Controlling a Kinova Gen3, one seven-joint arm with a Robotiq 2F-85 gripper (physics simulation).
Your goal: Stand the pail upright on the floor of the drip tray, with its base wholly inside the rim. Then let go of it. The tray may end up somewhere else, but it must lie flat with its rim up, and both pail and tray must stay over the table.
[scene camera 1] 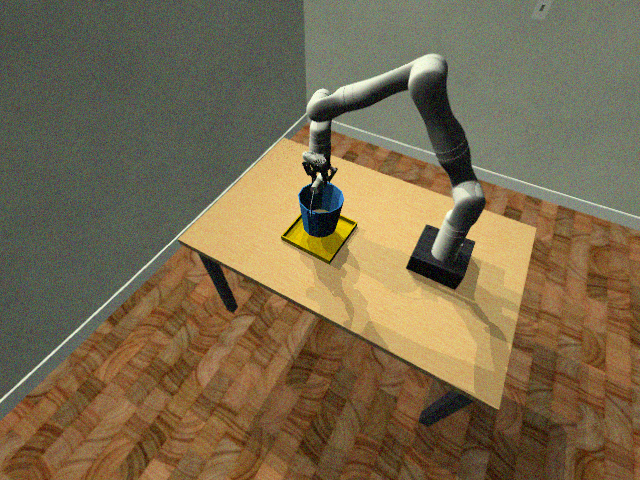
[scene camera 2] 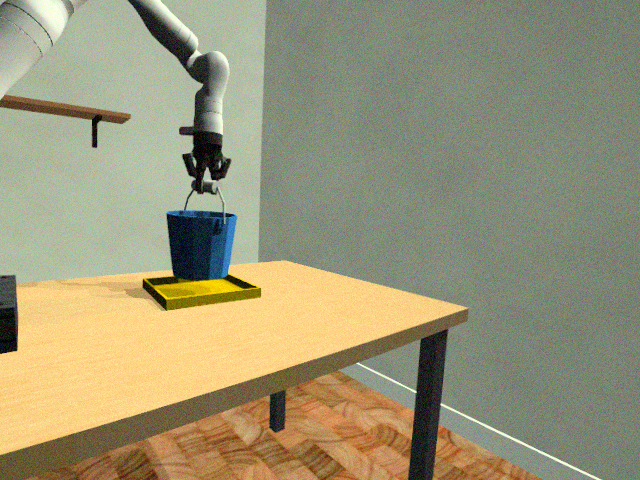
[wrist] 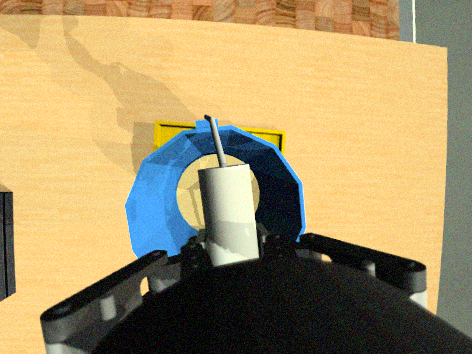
The pictures show: my gripper, a yellow drip tray and a blue pail.
My gripper also shows in the wrist view.
